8 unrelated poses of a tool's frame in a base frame.
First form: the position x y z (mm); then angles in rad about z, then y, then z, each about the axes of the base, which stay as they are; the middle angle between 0 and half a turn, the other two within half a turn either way.
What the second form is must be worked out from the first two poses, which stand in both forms.
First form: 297, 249, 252, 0.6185, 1.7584, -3.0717
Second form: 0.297, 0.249, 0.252, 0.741, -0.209, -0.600, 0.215
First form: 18, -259, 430, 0.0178, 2.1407, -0.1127
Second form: 0.018, -0.259, 0.430, 0.057, 0.876, -0.023, 0.479
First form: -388, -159, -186, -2.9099, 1.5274, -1.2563
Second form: -0.388, -0.159, -0.186, 0.509, -0.468, 0.630, 0.354
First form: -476, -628, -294, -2.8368, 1.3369, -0.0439
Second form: -0.476, -0.628, -0.294, -0.610, 0.108, -0.778, 0.102
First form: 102, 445, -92, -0.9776, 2.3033, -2.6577
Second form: 0.102, 0.445, -0.092, -0.680, -0.610, 0.395, 0.099
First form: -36, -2, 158, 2.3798, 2.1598, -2.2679
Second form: -0.036, -0.002, 0.158, 0.643, -0.603, 0.026, 0.471
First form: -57, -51, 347, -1.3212, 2.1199, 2.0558
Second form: -0.057, -0.051, 0.347, -0.866, -0.102, 0.176, 0.456
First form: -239, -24, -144, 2.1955, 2.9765, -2.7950
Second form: -0.239, -0.024, -0.144, 0.600, -0.796, -0.024, 0.079
